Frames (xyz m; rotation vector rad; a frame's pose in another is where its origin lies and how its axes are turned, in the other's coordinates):
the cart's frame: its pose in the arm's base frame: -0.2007 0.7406 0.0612 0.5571 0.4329 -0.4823
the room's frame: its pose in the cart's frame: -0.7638 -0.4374 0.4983 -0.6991 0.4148 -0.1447
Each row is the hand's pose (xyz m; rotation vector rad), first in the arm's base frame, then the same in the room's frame.
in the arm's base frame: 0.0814 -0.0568 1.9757 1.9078 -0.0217 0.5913
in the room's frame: -0.4432 -0.4162 1.5950 1.5034 -0.3776 1.7144
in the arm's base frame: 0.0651 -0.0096 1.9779 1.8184 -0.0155 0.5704
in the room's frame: -0.4670 -0.3756 1.5782 1.4321 -0.4200 1.6607
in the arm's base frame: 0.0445 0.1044 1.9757 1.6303 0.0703 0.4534
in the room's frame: -0.5088 -0.2715 1.5492 1.2961 -0.4357 1.4701
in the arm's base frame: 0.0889 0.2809 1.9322 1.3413 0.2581 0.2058
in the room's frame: -0.5027 -0.0845 1.5457 1.1074 -0.3817 1.1097
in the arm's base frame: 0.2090 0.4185 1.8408 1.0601 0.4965 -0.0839
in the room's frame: -0.4080 0.0927 1.5824 0.9375 -0.2433 0.7158
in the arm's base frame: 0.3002 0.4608 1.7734 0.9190 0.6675 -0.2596
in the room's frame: -0.3196 0.1677 1.6172 0.8561 -0.1106 0.4922
